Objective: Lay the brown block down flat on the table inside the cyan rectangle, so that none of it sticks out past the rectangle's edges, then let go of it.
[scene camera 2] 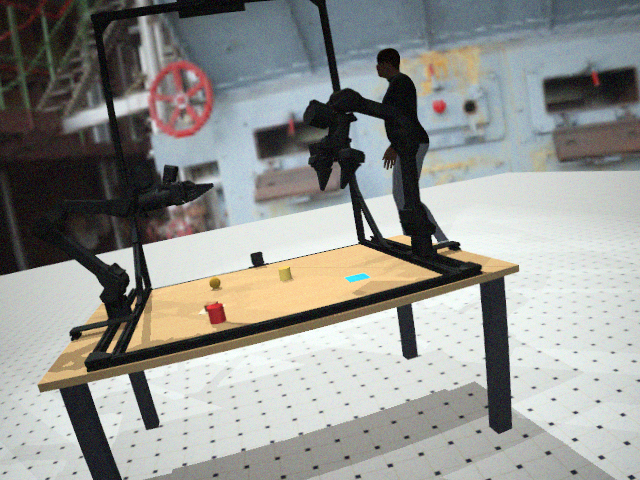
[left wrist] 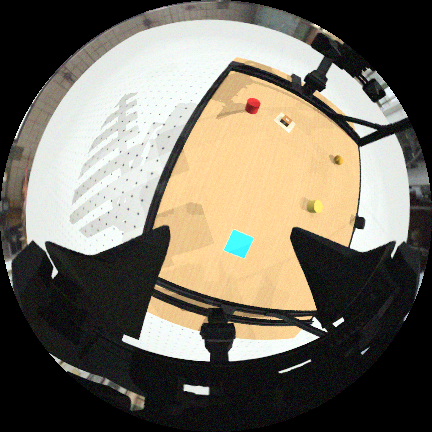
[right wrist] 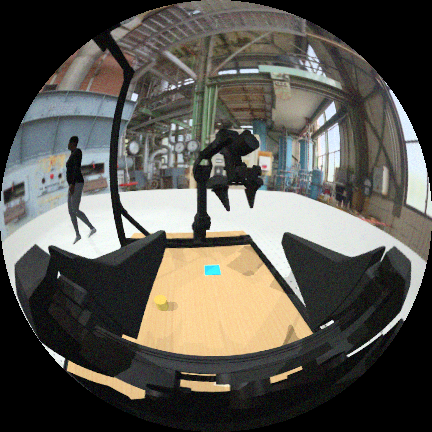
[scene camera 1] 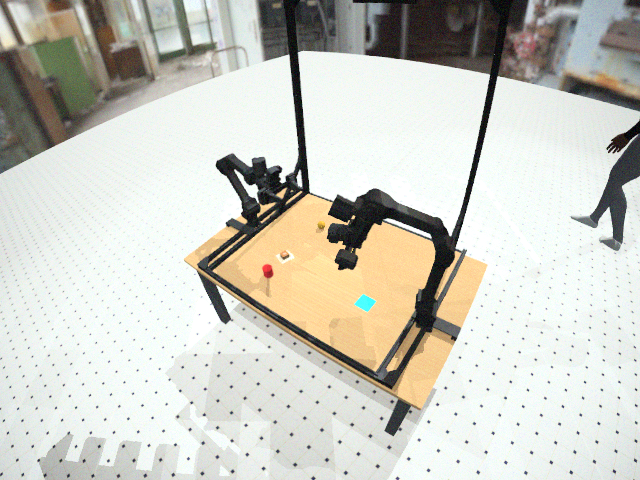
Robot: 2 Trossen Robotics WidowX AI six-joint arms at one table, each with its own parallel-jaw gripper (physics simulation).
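Frame: origin at the left arm's base, x ahead, y left, z up, level; centimetres.
Seen in the pictures: left gripper, fingertip midpoint: (scene camera 2: 331,189) (left wrist: 233,232) (right wrist: 240,209); right gripper, fingertip midpoint: (scene camera 2: 211,185) (right wrist: 226,237) (scene camera 1: 292,195); left arm's base, link origin: (scene camera 2: 423,252) (left wrist: 217,314) (right wrist: 200,239) (scene camera 1: 424,321); right arm's base, link origin: (scene camera 2: 120,316) (left wrist: 305,91) (scene camera 1: 253,224).
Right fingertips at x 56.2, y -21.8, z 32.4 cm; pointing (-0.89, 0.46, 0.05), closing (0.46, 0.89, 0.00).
Note:
Offsets run from my right fingertips to a thing's top centre. "pt": to the spot under its first point.
The small brown block {dx +7.5, dy +0.0, dz -32.4 cm} (scene camera 1: 284,254) (left wrist: 287,119) rests on a white square; in scene camera 2 it is mostly hidden behind the red cylinder. The cyan rectangle {pt dx -32.2, dy +17.1, dz -34.2 cm} (scene camera 1: 364,303) (scene camera 2: 357,277) (left wrist: 238,244) (right wrist: 212,270) lies flat on the table with nothing on it, well apart from the block. My left gripper (scene camera 2: 333,187) (left wrist: 233,232) (right wrist: 240,209) is open and empty, high above the table with its fingers pointing down. My right gripper (scene camera 2: 210,184) (right wrist: 226,237) is open and empty, raised at the left of scene camera 2 with its fingers pointing roughly level.
A red cylinder {dx +10.4, dy +12.0, dz -30.1 cm} (scene camera 1: 267,270) (scene camera 2: 216,313) (left wrist: 252,106) stands near the block. A yellow ball {dx -2.9, dy -23.0, dz -30.5 cm} (scene camera 1: 321,225) (scene camera 2: 214,282) (left wrist: 338,160) and a yellow cylinder {dx -21.4, dy -6.9, dz -30.5 cm} (scene camera 2: 285,273) (left wrist: 315,206) (right wrist: 161,302) are toward the far side in scene camera 2. Black rails edge the table.

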